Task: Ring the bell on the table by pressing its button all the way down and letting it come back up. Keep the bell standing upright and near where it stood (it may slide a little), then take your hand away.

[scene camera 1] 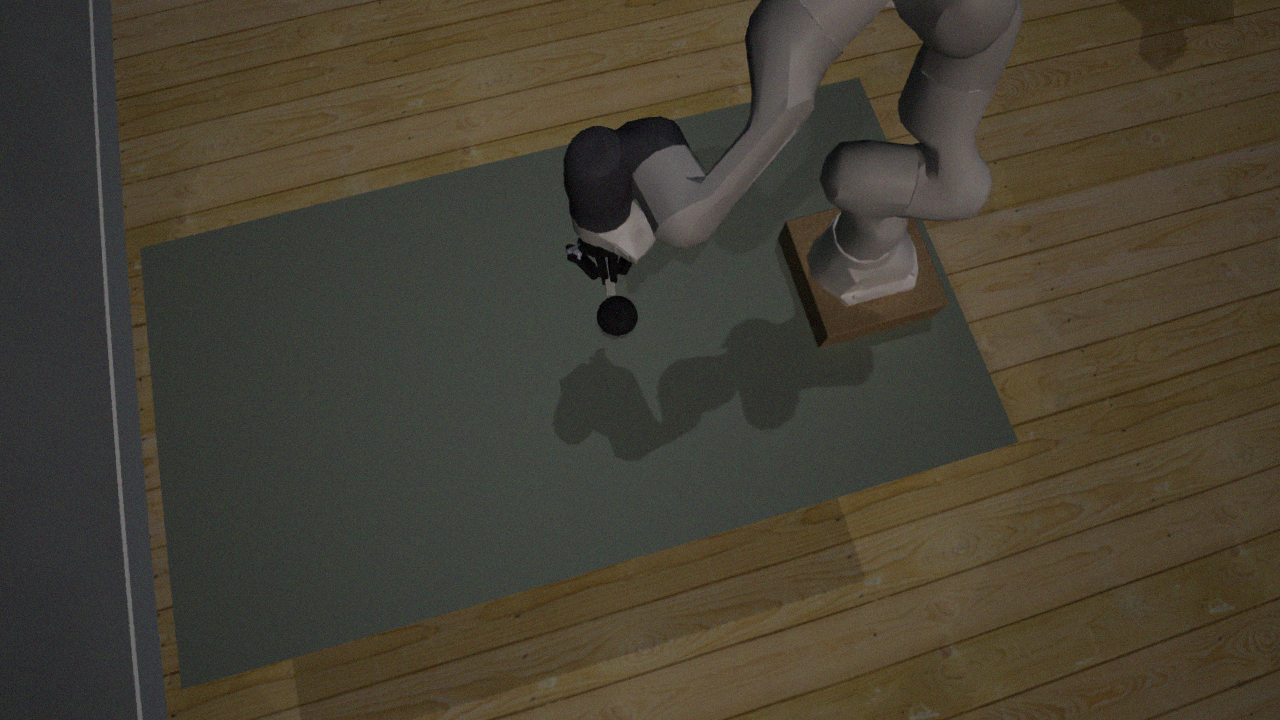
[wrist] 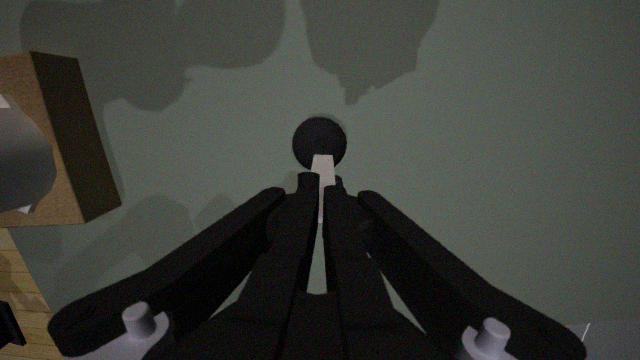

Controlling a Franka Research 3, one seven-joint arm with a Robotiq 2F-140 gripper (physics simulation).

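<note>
The bell (scene camera 1: 616, 316) (wrist: 319, 137) is a round black dome that stands upright on the grey-green table top (scene camera 1: 358, 402) (wrist: 500, 150). Its button is too dark to make out clearly. My gripper (scene camera 1: 610, 288) (wrist: 322, 170) is shut, with nothing between its fingers, and points downward. A pale tip piece shows at the finger ends. In the wrist view this tip overlaps the near edge of the bell; in the scene view it ends beside the dome's upper edge. The gripper's shadow falls apart from the bell, and the fingers look raised above it.
The arm's base stands on a brown wooden block (scene camera 1: 881, 315) (wrist: 75, 145) at the table's right end in the scene view. The arm reaches over the table from there. A wooden plank floor (scene camera 1: 626, 644) surrounds the table. A dark grey surface (scene camera 1: 53, 358) lies along the left.
</note>
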